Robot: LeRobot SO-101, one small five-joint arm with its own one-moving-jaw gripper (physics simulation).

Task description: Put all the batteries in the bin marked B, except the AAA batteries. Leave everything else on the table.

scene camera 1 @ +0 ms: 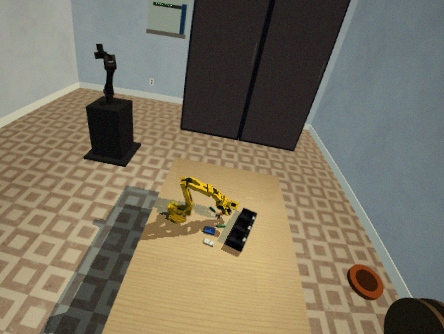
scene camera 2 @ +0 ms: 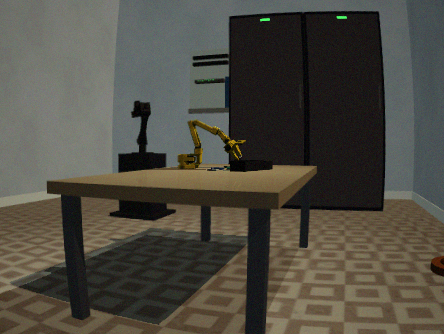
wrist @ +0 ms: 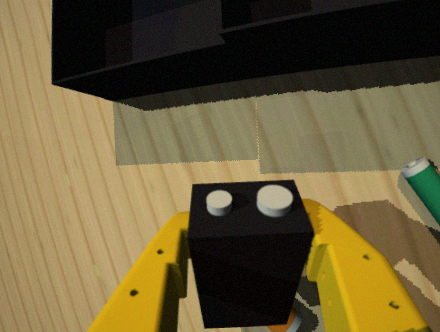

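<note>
A black block-shaped battery with two round pale terminals is held upright between the jaws. My gripper is shut on it, above the table beside the black bin tray, on the arm's side of it. The letter B does not show legibly now. A green battery with a silvery end lies near the tray. Another green battery lies nearer the arm. An orange cylinder shows partly beneath the held battery; its type is hidden.
A blue object and a small white object lie on the wooden table, on the near side of the arm in the first scene view. The tray's walls and dividers stand beyond the gripper in the wrist view.
</note>
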